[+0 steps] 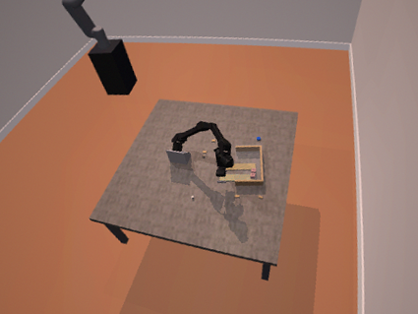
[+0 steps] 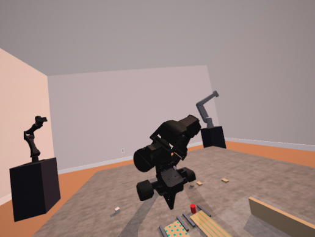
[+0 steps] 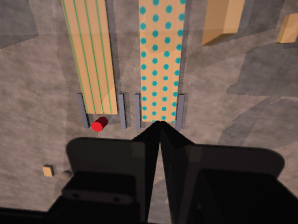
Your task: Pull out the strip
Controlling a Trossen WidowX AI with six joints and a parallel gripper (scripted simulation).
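My gripper tip is 90 mm short of the dotted strip, 10 mm to the right of it and 70 mm above it.
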